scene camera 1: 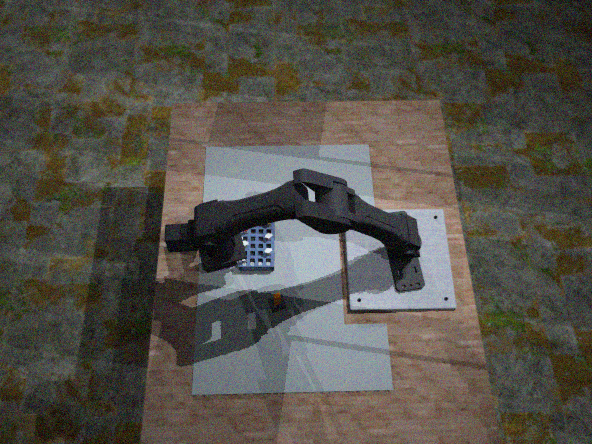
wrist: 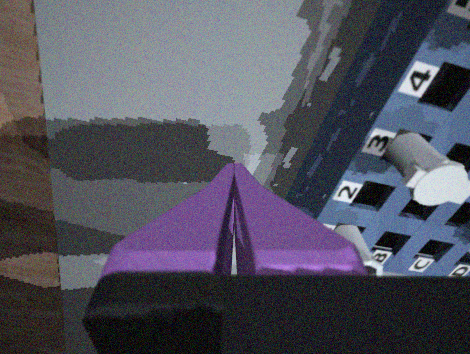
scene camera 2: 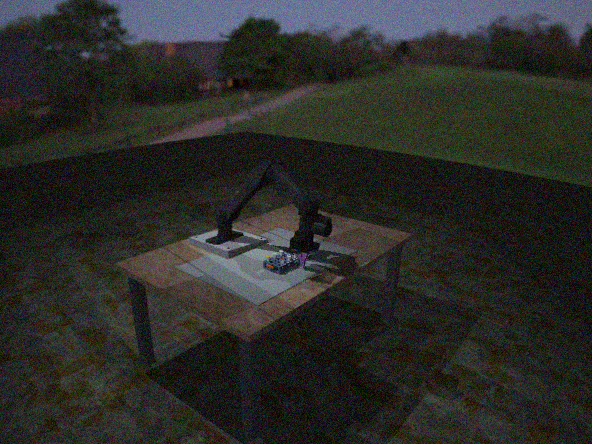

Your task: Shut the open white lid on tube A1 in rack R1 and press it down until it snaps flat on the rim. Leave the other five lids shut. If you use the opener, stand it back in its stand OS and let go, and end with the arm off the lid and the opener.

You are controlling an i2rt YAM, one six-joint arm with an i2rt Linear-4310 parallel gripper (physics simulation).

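Seen in the pictures: gripper, fingertip midpoint: [scene camera 1: 228, 265] [wrist: 234, 176] [scene camera 2: 303, 266]; arm's base, origin of the base link: [scene camera 1: 401, 250] [scene camera 2: 224, 238].
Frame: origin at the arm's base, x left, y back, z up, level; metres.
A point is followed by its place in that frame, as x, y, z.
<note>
My gripper [scene camera 2: 303, 262] {-0.037, -0.426, -0.017} [wrist: 234, 176] {-0.037, -0.426, -0.017} is shut, with its purple fingertips together and empty. In the wrist view they are over the mat, just outside the rack's label edge; contact cannot be told. Blue rack R1 [scene camera 1: 258, 246] {-0.066, -0.347, 0.002} [scene camera 2: 281, 265] {-0.129, -0.380, 0.010} [wrist: 395, 200] {-0.050, -0.373, 0.010} stands on the mat. Tube A1 [wrist: 351, 238] {-0.037, -0.387, 0.016} is partly hidden behind the right finger; whether its lid is open cannot be told. A tube with a white lid [wrist: 442, 186] {-0.070, -0.379, 0.028} stands at row 3, and that lid looks shut. The opener [scene camera 1: 277, 299] {0.087, -0.321, 0.047} shows as an orange spot in shadow; its stand is too dark to make out.
The grey mat [scene camera 1: 350, 367] {0.251, -0.179, -0.021} [scene camera 2: 240, 290] {-0.339, -0.338, -0.020} [wrist: 165, 60] {-0.080, -0.454, -0.020} lies on the wooden table [scene camera 1: 425, 385] {0.317, -0.020, -0.024} [scene camera 2: 220, 312] {-0.497, -0.374, -0.023} [wrist: 17, 85] {-0.064, -0.505, -0.023}. The arm's pale base plate [scene camera 1: 435, 270] {0.062, 0.072, -0.005} [scene camera 2: 245, 247] {-0.024, -0.133, -0.006} is across the mat from the gripper. The arm passes above the rack and hides part of it in scene camera 1.
</note>
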